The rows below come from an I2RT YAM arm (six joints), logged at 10 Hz.
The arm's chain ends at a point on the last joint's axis. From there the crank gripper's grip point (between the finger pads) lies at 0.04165 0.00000 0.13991 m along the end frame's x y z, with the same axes.
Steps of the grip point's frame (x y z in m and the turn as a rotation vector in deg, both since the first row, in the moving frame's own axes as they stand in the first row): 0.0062 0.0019 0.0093 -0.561 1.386 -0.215; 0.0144 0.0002 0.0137 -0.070 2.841 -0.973; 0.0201 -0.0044 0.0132 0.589 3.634 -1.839; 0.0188 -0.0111 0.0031 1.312 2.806 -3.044; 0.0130 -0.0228 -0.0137 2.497 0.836 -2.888; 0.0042 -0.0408 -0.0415 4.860 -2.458 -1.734; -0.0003 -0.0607 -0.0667 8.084 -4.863 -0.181; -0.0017 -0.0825 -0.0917 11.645 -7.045 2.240
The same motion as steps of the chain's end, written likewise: 0.0028 0.0007 0.0104 -0.561 1.386 -0.215; 0.0075 0.0008 0.0159 -0.070 2.841 -0.973; 0.0114 -0.0015 0.0161 0.589 3.634 -1.839; 0.0121 -0.0055 0.0054 1.312 2.806 -3.044; 0.0112 -0.0146 -0.0129 2.497 0.836 -2.888; 0.0104 -0.0277 -0.0426 4.860 -2.458 -1.734; 0.0117 -0.0407 -0.0683 8.084 -4.863 -0.181; 0.0151 -0.0551 -0.0930 11.645 -7.045 2.240
